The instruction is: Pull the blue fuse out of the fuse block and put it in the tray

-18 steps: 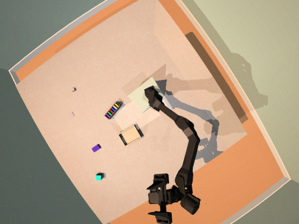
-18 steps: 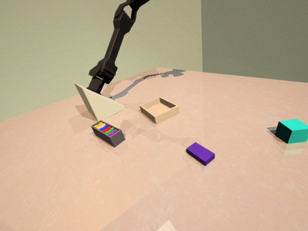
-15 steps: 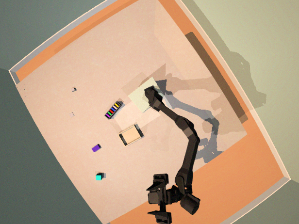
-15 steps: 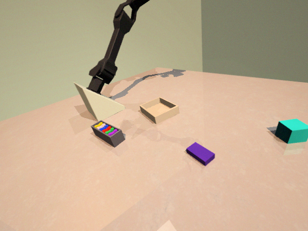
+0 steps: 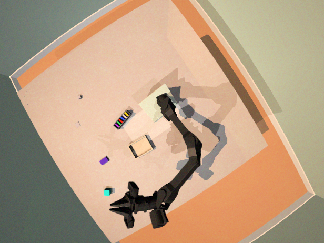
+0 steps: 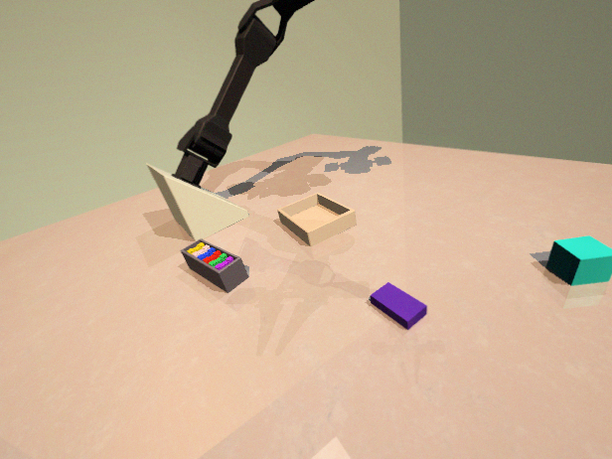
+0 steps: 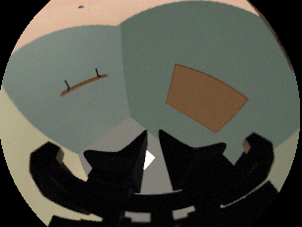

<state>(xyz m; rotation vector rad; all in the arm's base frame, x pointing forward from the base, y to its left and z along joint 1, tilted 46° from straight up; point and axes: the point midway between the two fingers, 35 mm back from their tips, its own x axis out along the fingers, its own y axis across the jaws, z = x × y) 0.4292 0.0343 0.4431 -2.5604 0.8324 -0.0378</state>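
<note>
The blue fuse lies 110 mm behind my gripper tip, 330 mm to the right of it and 460 mm below it. From my gripper tip the other things lie so: tan tray (130 mm behind, 120 mm to the right, 480 mm below); then teal cube (210 mm ahead, 50 mm to the left, 470 mm below); then purple flat block (130 mm ahead, 140 mm to the right, 480 mm below).
</note>
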